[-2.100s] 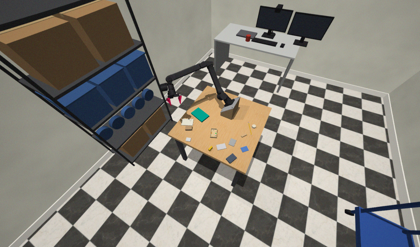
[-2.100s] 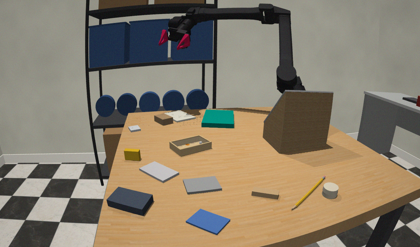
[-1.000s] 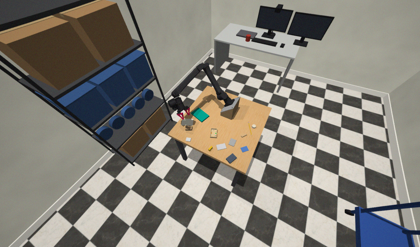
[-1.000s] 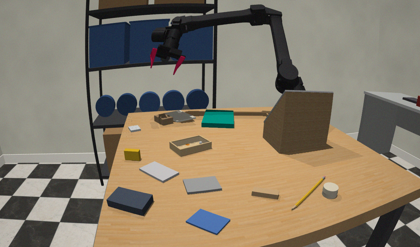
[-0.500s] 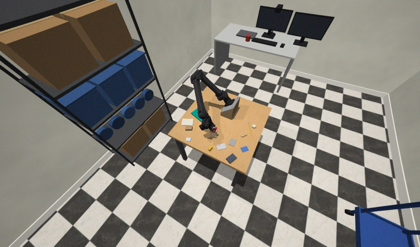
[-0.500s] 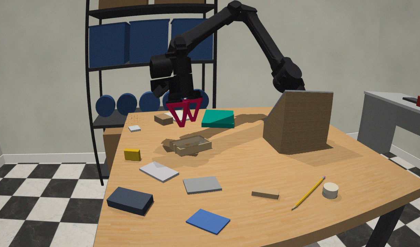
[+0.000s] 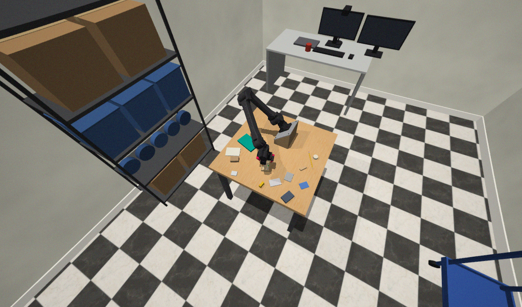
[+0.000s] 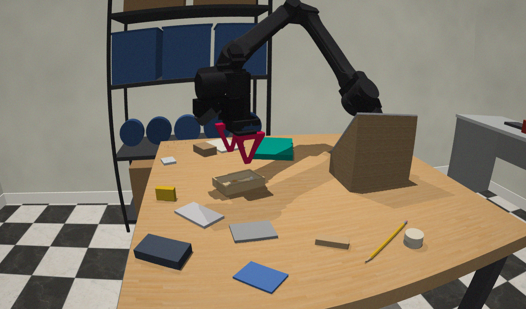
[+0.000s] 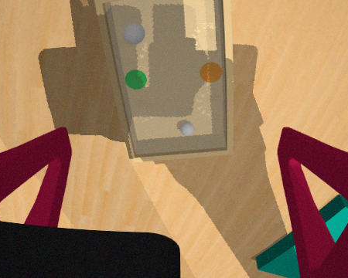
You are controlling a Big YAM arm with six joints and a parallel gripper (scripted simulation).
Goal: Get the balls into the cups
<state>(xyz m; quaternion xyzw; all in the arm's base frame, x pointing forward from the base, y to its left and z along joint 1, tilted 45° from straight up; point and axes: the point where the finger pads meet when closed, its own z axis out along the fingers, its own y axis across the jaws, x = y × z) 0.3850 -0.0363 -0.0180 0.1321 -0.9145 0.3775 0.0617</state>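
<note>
Right now the wooden puzzle is 80 mm below my hand. The rest, counted from my hand: yellow block 180 mm ahead, 70 mm below, 60 mm to the left; then grey plate 230 mm to the left, 80 mm below, 10 mm ahead; then small brown block 270 mm to the right, 70 mm below, 70 mm ahead.
</note>
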